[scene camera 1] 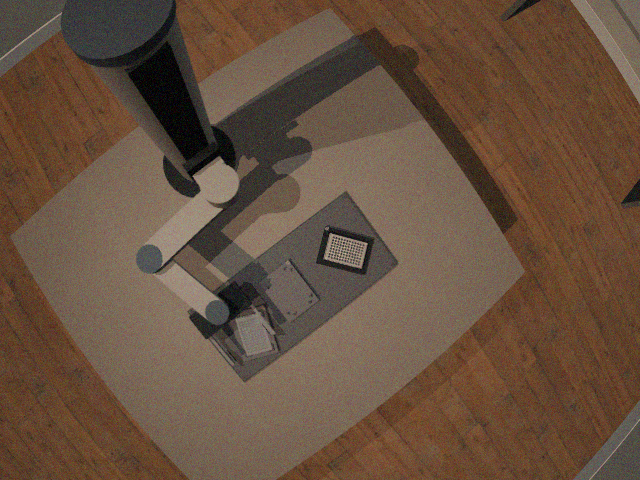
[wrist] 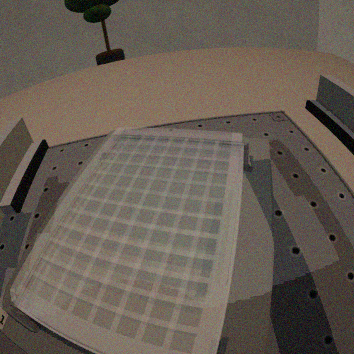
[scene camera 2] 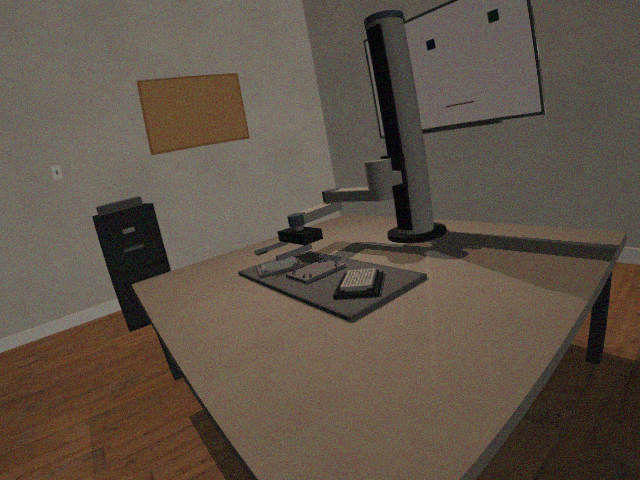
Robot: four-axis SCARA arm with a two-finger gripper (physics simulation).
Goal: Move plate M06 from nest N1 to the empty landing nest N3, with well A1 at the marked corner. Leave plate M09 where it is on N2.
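Note:
A clear, gridded plate, taken as M06, lies on a grey nest, taken as N1, at the mat's left end. Part of a label ending in "1" shows beside its near left corner in the wrist view. My gripper is open and empty above this plate. Its fingers stand on either side, the left one closer to the plate, which looks turned relative to them. The bare grey landing nest N3 is in the middle. Cream plate M09 sits in black nest N2. Nest names are unreadable.
The nests stand on a dark grey mat with holes, on a beige table. The arm's column rises behind the mat. The arm's shadow crosses the left nest and mat.

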